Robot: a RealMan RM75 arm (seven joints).
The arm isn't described. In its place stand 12 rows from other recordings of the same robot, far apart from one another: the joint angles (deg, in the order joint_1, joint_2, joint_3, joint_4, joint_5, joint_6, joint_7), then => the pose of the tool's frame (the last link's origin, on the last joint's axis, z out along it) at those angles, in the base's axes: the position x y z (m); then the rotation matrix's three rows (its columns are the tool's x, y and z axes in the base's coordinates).
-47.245 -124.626 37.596 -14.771 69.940 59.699 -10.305 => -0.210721 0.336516 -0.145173; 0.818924 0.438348 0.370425; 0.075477 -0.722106 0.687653; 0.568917 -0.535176 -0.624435
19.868 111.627 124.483 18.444 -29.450 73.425 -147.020 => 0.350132 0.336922 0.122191; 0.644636 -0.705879 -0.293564; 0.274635 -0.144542 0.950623; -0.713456 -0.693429 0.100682
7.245 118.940 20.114 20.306 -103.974 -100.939 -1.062 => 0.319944 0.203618 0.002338; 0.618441 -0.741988 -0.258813; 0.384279 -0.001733 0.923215; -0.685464 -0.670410 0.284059
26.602 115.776 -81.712 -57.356 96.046 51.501 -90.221 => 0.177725 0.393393 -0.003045; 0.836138 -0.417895 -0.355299; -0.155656 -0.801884 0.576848; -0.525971 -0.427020 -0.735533
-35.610 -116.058 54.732 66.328 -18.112 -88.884 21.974 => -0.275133 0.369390 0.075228; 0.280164 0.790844 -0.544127; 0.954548 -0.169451 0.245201; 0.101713 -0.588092 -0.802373
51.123 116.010 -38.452 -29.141 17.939 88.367 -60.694 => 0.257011 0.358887 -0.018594; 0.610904 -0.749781 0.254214; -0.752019 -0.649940 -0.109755; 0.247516 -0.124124 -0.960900
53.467 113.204 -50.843 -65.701 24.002 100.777 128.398 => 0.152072 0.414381 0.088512; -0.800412 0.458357 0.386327; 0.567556 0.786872 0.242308; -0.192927 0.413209 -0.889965
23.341 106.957 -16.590 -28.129 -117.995 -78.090 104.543 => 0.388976 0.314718 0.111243; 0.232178 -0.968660 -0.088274; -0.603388 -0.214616 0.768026; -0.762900 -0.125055 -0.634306
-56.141 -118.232 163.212 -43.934 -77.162 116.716 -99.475 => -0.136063 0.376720 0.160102; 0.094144 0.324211 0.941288; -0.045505 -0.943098 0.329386; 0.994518 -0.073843 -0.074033
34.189 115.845 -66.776 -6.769 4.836 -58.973 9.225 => 0.337433 0.397131 0.076002; 0.702601 -0.711559 0.006046; 0.140265 0.146820 0.979168; -0.697623 -0.687116 0.202963
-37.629 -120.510 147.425 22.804 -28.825 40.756 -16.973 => -0.206847 0.343374 -0.146475; 0.846134 0.428783 0.316546; 0.136557 -0.748520 0.648899; 0.515178 -0.505829 -0.691902
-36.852 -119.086 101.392 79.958 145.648 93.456 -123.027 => -0.145928 0.306859 -0.057945; 0.835381 -0.054000 -0.547012; -0.050009 -0.998502 0.022199; -0.547391 0.008811 -0.836831
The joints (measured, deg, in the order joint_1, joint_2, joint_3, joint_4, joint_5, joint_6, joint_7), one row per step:
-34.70 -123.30 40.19 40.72 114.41 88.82 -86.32
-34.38 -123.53 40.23 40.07 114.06 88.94 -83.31
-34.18 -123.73 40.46 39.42 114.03 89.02 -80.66
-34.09 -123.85 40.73 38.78 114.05 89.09 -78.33
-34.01 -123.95 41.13 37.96 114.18 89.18 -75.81
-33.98 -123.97 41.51 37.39 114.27 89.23 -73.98
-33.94 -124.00 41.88 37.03 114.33 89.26 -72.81
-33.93 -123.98 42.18 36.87 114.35 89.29 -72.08
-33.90 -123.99 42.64 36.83 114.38 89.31 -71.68
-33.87 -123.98 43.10 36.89 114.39 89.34 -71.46
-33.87 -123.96 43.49 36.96 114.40 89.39 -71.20
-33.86 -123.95 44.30 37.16 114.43 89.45 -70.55
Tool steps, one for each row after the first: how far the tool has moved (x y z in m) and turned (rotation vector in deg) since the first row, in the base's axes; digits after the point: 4 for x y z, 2 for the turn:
-0.0010 -0.0030 -0.0031 0.86 0.08 -1.93
-0.0017 -0.0059 -0.0069 1.31 0.43 -3.77
-0.0022 -0.0084 -0.0103 1.63 0.81 -5.48
-0.0028 -0.0114 -0.0146 1.76 1.28 -7.35
-0.0032 -0.0135 -0.0174 1.84 1.71 -8.80
-0.0034 -0.0151 -0.0195 1.80 2.01 -9.78
-0.0035 -0.0158 -0.0205 1.80 2.26 -10.49
-0.0032 -0.0167 -0.0218 1.59 2.53 -11.06
-0.0029 -0.0173 -0.0225 1.38 2.80 -11.53
-0.0025 -0.0178 -0.0231 1.24 3.04 -12.05
-0.0017 -0.0185 -0.0242 1.05 3.60 -13.21

